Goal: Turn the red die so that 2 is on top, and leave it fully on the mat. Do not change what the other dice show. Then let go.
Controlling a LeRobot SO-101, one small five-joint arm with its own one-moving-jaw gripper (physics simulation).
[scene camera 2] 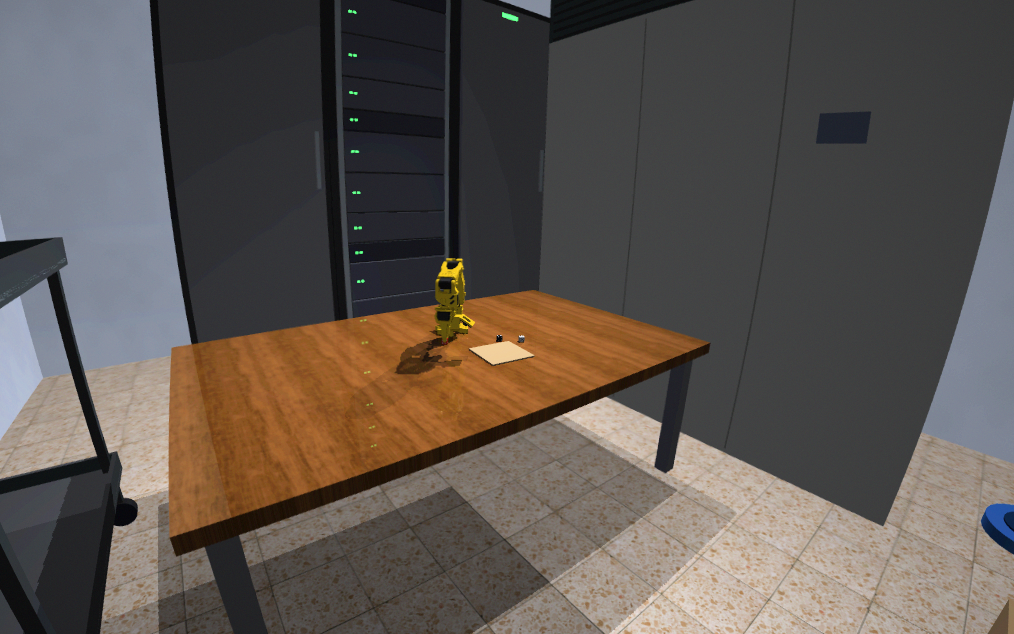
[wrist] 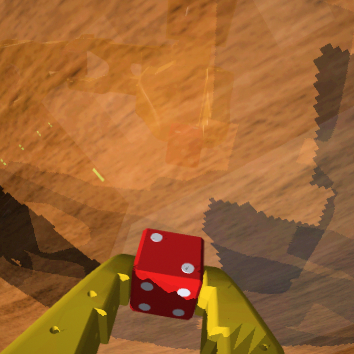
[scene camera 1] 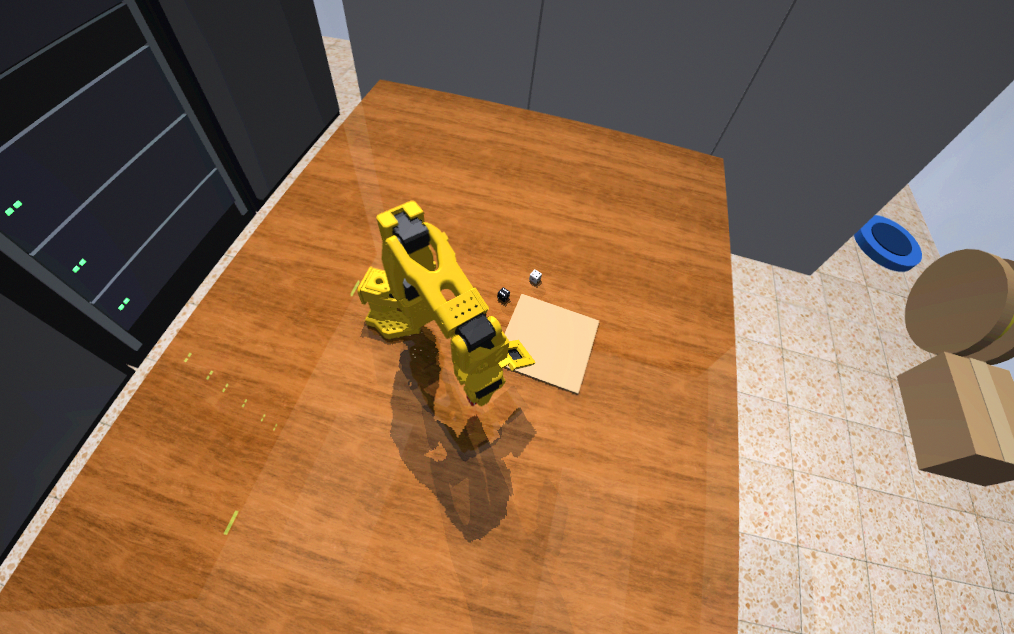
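Where they show: hand, its tool point: [scene camera 2: 446, 338] [wrist: 133, 274] [scene camera 1: 473, 390]; arm's base, origin of its link: [scene camera 2: 455, 333] [scene camera 1: 411, 313].
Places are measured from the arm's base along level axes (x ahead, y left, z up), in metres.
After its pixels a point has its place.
The red die [wrist: 169, 256] @[z 0.041, x 0.150, y -0.119 m] is pinched between both jaws. In the wrist view its far face shows 2 and the face nearer the camera shows 4. My gripper [wrist: 167, 282] @[z 0.044, x 0.141, y -0.117 m] [scene camera 1: 474, 402] [scene camera 2: 444, 340] is shut on it. The die's reflection lies apart from it, so it is held above the table, left of the mat in scene camera 2. The pale square mat [scene camera 1: 557, 340] @[z 0.004, x 0.243, y 0.020 m] [scene camera 2: 501, 352] @[z 0.004, x 0.233, y 0.013 m] lies flat beside the arm. A black die [scene camera 1: 504, 294] @[z 0.017, x 0.139, y 0.072 m] [scene camera 2: 499, 338] @[z 0.009, x 0.143, y 0.073 m] and a white die [scene camera 1: 535, 276] @[z 0.016, x 0.181, y 0.126 m] [scene camera 2: 521, 339] @[z 0.009, x 0.187, y 0.126 m] rest on the table just off the mat's edge. Their top numbers are too small to read.
The glossy wooden table [scene camera 1: 635, 485] @[z 0.000, x 0.396, y -0.174 m] [scene camera 2: 299, 418] @[z 0.000, x 0.300, y -0.568 m] carries the arm's shadow and reflections. The yellow arm [scene camera 1: 441, 284] @[z 0.226, x 0.092, y -0.081 m] [scene camera 2: 450, 287] @[z 0.197, x 0.159, y -0.112 m] stands behind the gripper. Dark server cabinets [scene camera 2: 246, 171] stand beyond the table.
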